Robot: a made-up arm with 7 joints.
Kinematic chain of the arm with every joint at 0, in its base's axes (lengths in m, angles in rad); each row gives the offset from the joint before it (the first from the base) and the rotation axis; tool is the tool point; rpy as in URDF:
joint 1: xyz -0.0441 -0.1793 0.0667 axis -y
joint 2: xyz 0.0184 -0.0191 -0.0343 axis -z
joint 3: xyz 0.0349 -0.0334 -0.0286 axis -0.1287 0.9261 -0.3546
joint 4: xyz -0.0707 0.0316 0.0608 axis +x
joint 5: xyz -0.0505 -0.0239 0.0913 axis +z
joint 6: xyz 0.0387 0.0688 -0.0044 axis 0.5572 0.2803 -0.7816
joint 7: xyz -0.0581 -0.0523 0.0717 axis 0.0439 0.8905 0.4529
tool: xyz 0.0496 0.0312 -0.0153 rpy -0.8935 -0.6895 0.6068
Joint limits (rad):
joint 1: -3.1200..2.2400
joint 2: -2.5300..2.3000
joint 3: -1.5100..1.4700
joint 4: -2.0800..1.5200
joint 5: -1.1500..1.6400
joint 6: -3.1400..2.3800
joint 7: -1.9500..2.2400
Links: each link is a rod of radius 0.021 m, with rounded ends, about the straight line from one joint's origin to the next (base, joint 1, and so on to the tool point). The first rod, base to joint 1, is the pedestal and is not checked.
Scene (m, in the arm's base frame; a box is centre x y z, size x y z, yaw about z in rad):
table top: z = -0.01
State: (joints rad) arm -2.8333 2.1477 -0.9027 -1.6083 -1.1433 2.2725 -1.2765
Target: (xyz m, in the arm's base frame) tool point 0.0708 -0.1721 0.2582
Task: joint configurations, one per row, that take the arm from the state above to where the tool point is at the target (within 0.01 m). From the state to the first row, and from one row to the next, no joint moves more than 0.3 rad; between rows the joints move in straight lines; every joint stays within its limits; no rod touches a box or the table.
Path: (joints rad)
1: -2.8399 1.8898 -0.9719 -1.4624 -1.1419 2.2306 -1.2036
2: -2.8465 1.6319 -1.0411 -1.3166 -1.1405 2.1886 -1.1307
3: -2.8531 1.3740 -1.1102 -1.1707 -1.1391 2.1467 -1.0579
4: -2.8597 1.1162 -1.1794 -1.0248 -1.1377 2.1048 -0.9850
5: -2.8663 0.8583 -1.2486 -0.8790 -1.1363 2.0629 -0.9121
6: -2.8730 0.6004 -1.3178 -0.7331 -1.1349 2.0209 -0.8392
7: -2.8796 0.3425 -1.3870 -0.5872 -1.1335 1.9790 -0.7664

